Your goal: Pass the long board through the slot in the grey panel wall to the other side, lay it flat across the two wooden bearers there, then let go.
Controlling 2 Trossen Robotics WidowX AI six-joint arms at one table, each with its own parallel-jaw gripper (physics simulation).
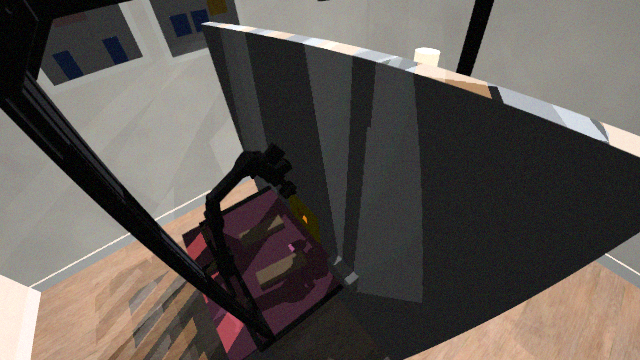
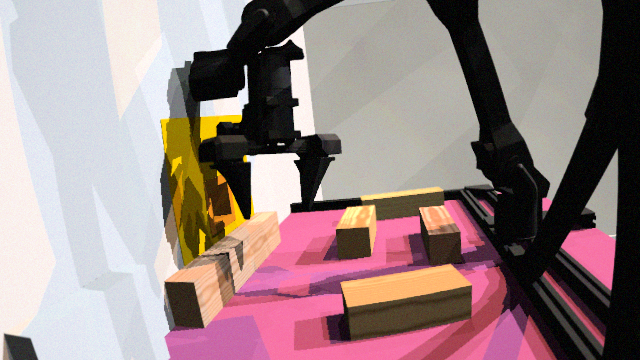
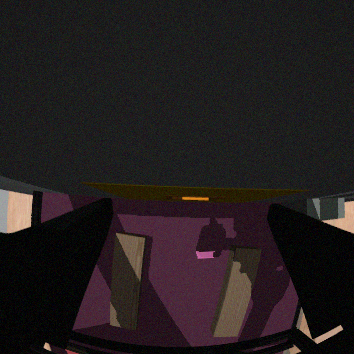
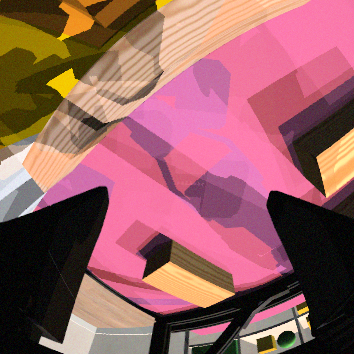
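Observation:
The long board lies on the pink surface along the foot of the panel wall. The orange-edged slot is in a yellow plate on that wall. My right gripper is open and empty, fingers down, just above and beside the board's far end. My left gripper is open and empty, high on the other side, facing the wall and slot. Two wooden bearers, one at the left and one at the right, lie below it, roughly parallel and partly in shadow.
On the right arm's side, wooden blocks stand at the front, middle, right and back. A grey block is at the wall's foot. Black frame rails edge the pink surface.

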